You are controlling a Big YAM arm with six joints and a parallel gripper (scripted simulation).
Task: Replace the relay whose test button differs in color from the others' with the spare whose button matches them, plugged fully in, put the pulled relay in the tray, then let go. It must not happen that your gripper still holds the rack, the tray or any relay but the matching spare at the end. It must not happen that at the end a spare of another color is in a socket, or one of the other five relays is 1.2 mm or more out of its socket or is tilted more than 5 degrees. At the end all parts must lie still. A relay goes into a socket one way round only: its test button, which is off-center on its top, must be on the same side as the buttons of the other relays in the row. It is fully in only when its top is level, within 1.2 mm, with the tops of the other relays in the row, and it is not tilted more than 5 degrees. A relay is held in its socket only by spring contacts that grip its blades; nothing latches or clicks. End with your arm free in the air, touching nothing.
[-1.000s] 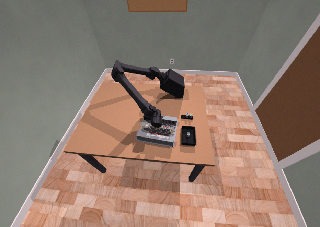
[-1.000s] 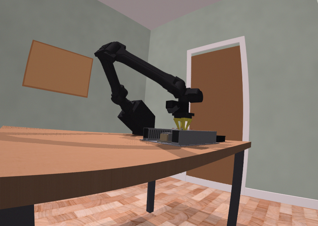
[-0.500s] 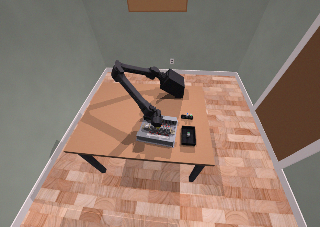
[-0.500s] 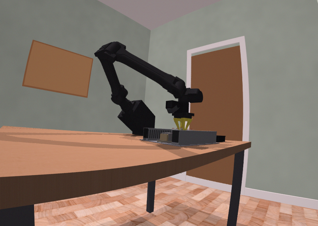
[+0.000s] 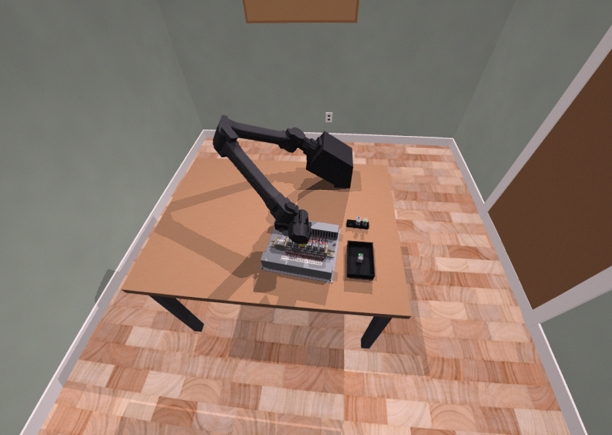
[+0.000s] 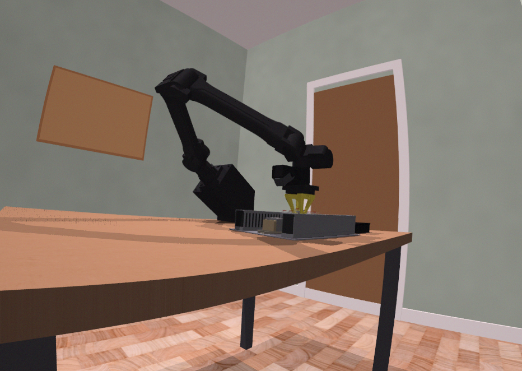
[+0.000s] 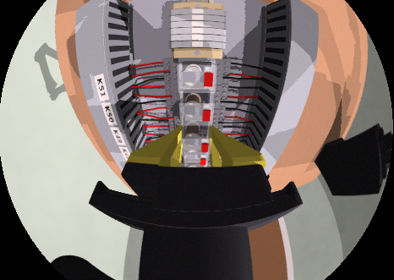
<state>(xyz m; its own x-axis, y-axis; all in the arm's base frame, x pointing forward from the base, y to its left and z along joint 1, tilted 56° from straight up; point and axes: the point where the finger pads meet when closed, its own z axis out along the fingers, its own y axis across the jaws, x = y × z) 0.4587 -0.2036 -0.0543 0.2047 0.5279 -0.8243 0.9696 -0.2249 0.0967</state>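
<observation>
Right now the grey relay panel is 6 cm below my hand. The rest, counted from my hand: black tray (7 cm ahead, 25 cm to the left, 4 cm below).
</observation>
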